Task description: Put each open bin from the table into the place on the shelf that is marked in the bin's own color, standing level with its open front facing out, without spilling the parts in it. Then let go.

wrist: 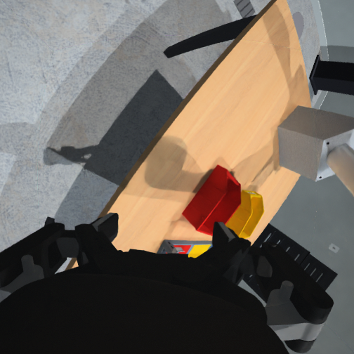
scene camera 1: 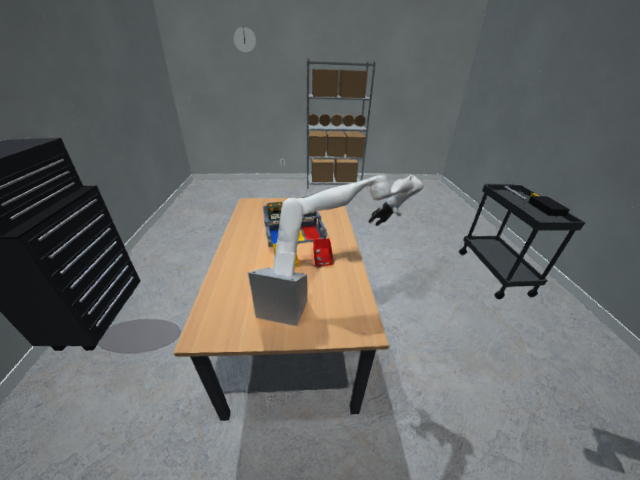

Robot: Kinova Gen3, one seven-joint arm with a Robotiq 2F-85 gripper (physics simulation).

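Frame: origin at the arm's base, x back, y right, z up, level; centimetres.
Where they show: gripper, fingertip midpoint: (scene camera 1: 372, 223); arm's base at its link origin: (scene camera 1: 283, 272).
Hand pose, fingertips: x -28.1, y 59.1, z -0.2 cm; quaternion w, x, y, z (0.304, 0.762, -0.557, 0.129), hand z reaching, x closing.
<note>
Each offset is from my fingertips to the top centre of the thing. "pt": to the spot under its first point. Level surfaces: height alone.
The open red bin @[pt dx -1.2, dy -29.5, dz -20.2 cm] (scene camera 1: 323, 258) (wrist: 212, 202) stands on the table beside the shelf; small grey parts show inside it in the scene view. The open yellow bin @[pt dx -1.3, dy -46.1, dz -17.4 cm] (scene camera 1: 296, 259) (wrist: 253, 215) stands next to it, mostly hidden behind the arm in the scene view and partly behind the red bin in the wrist view. The grey-blue shelf @[pt dx -23.7, dy -22.1, dz -12.0 cm] (scene camera 1: 323, 226) has a blue place (scene camera 1: 273, 236), a yellow place (scene camera 1: 300, 236) (wrist: 200, 249) and a red place (scene camera 1: 311, 233) (wrist: 184, 249). My gripper (scene camera 1: 374, 221) (wrist: 164, 228) is open and empty, in the air beyond the table's right edge, apart from both bins.
Green and orange items @[dx -41.1, dy -50.3, dz -0.6 cm] (scene camera 1: 275, 207) sit at the shelf's back left. My grey base block (scene camera 1: 279, 297) (wrist: 302, 140) stands on the wooden table @[dz -20.5 cm] (scene camera 1: 338, 315) (wrist: 225, 100). A black cart (scene camera 1: 537, 226) stands to the right and a black drawer cabinet (scene camera 1: 46, 227) to the left.
</note>
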